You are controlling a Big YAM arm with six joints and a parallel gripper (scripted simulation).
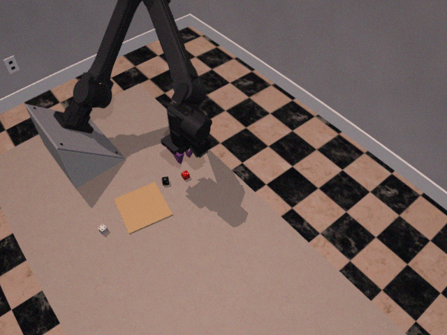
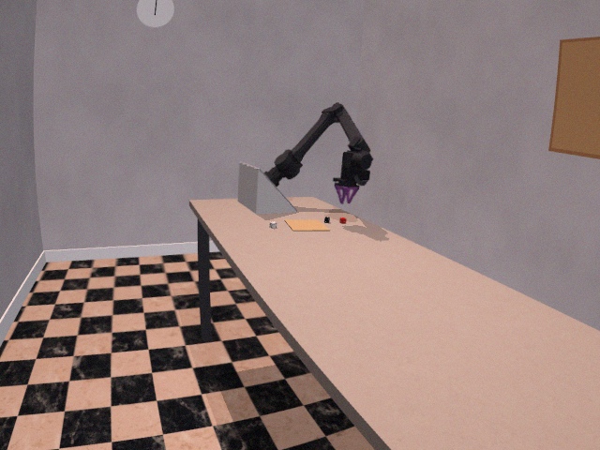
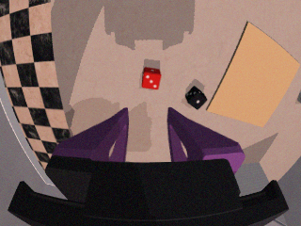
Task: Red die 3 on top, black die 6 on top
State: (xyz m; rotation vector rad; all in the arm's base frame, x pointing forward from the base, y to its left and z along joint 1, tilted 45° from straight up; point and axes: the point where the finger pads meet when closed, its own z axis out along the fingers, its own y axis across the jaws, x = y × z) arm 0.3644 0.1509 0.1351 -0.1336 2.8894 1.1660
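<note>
My hand is 8 cm above the red die. From my hand the other things lie so: orange mat 17 cm to the right, 9 cm below, 1 cm ahead; then white die 31 cm to the right, 8 cm below, 1 cm ahead; then black die 8 cm below, 7 cm to the right, 2 cm behind.
</note>
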